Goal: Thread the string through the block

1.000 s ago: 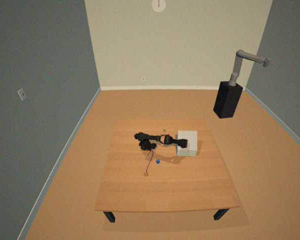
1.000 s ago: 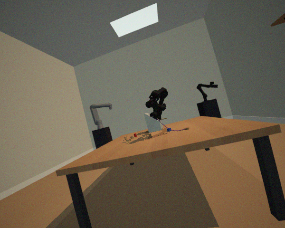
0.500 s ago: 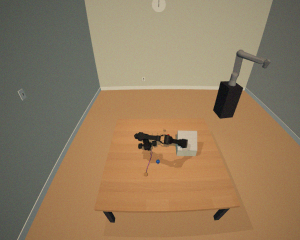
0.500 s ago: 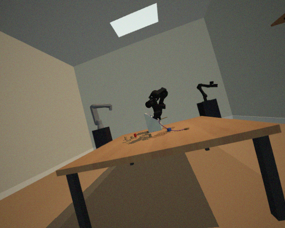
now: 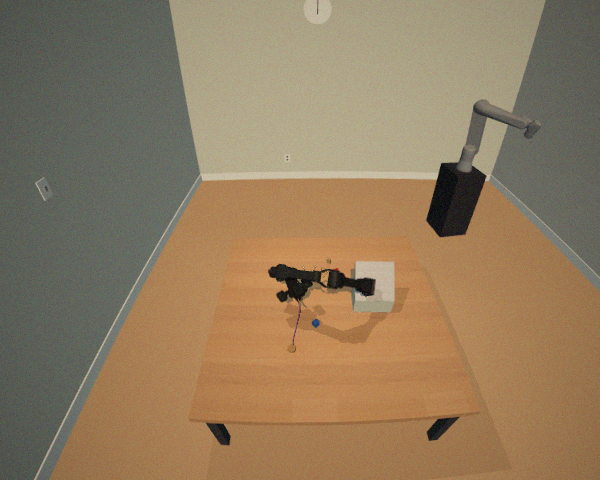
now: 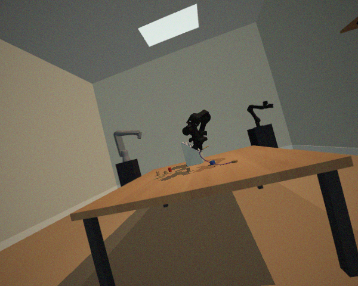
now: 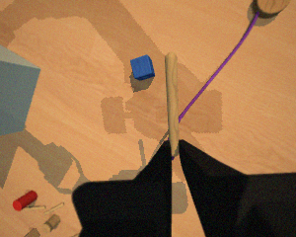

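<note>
My gripper tip is now 13 cm to the left of the wooden cylinder, 12 cm above it and 2 cm past it. The rest, counted from my gripper tip: blue block: 12 cm below, 8 cm behind, 7 cm to the left; thin wooden stick: 1 cm to the left, 1 cm above; round wooden button: 20 cm to the left, 13 cm below, 6 cm ahead.
</note>
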